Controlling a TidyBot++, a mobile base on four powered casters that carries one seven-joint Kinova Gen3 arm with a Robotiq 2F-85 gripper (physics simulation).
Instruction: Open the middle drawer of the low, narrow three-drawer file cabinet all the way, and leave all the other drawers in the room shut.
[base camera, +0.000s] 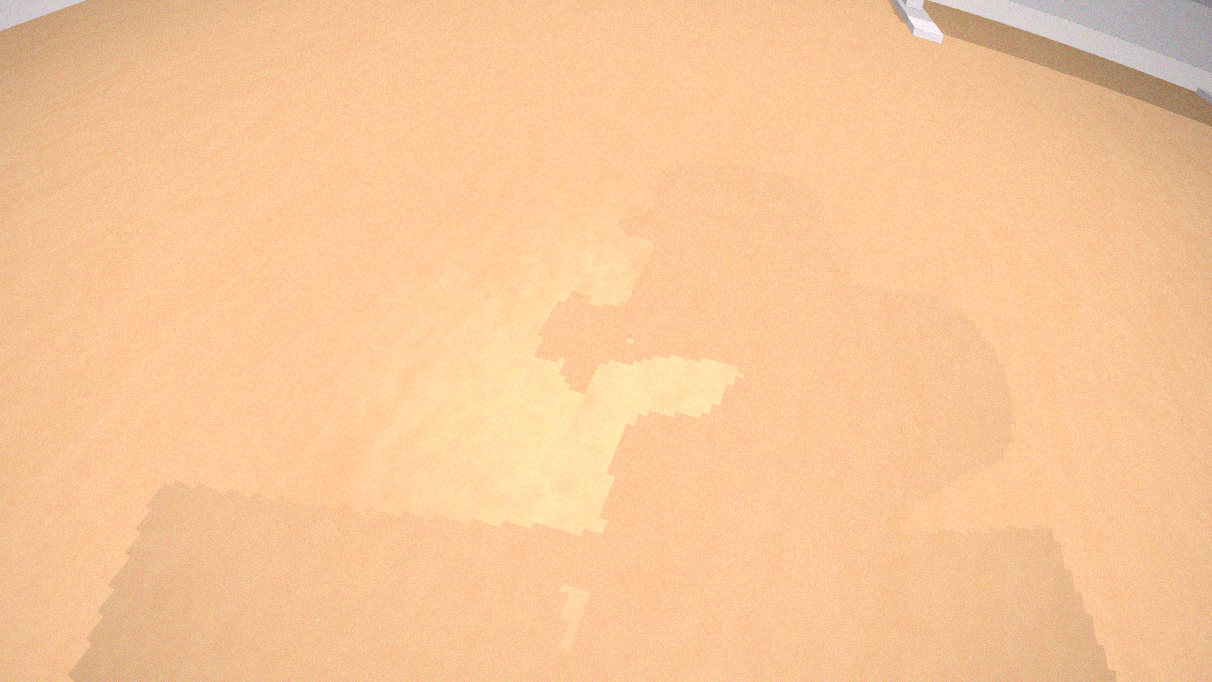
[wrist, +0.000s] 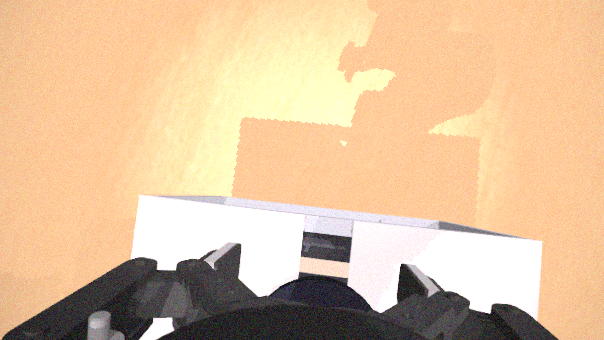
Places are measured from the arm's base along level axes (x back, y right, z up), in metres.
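Pixels of known places: gripper, fingertip midpoint: (wrist: 318, 271).
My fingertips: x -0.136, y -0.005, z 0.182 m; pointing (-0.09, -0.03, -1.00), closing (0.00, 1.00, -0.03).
Note:
Behind a point stands the place of what it marks.
The three-drawer file cabinet does not show in the base camera view or in the wrist view. My gripper (wrist: 318, 271) @[x -0.136, y -0.005, z 0.182 m] is open, its two black fingers far apart at the bottom of the wrist view. It hangs over the white top of my own base (wrist: 200, 222) @[x -0.126, y -0.161, z -0.014 m], with no object between the fingers. The gripper does not show in the base camera view; a shadow of the arm and base lies on the floor there.
The tan wooden floor (base camera: 296, 254) @[x -0.626, y -0.243, z -0.396 m] (wrist: 100, 100) @[x -0.380, y -0.687, z -0.396 m] fills most of both views. A white foot (base camera: 923, 27) of some furniture stands at the top right of the base camera view, beside a pale wall with a white baseboard (base camera: 1101, 42) @[x -2.330, y 1.811, z -0.346 m]. A pale surface edge shows at the top left corner.

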